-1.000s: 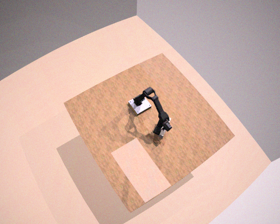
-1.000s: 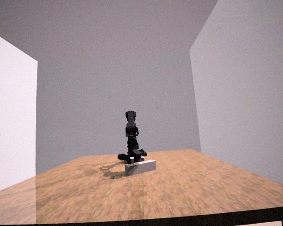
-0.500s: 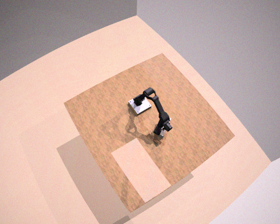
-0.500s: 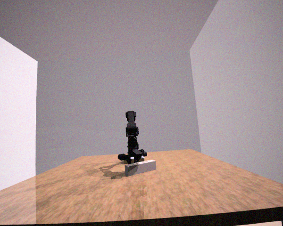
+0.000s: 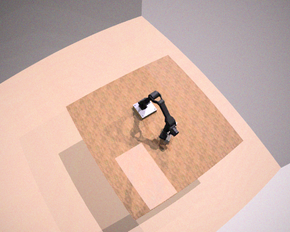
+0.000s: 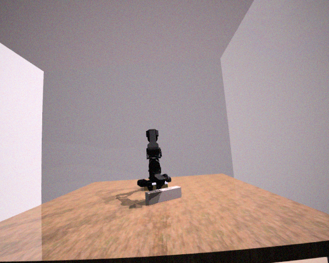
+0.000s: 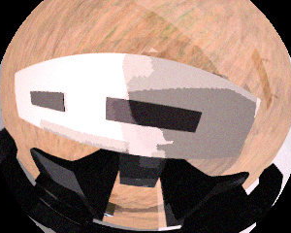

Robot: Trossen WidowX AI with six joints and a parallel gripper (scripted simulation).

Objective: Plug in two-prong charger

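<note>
The dark two-prong charger lies 10 mm to the left of my gripper tip, 10 mm ahead of it and 10 mm above it.
</note>
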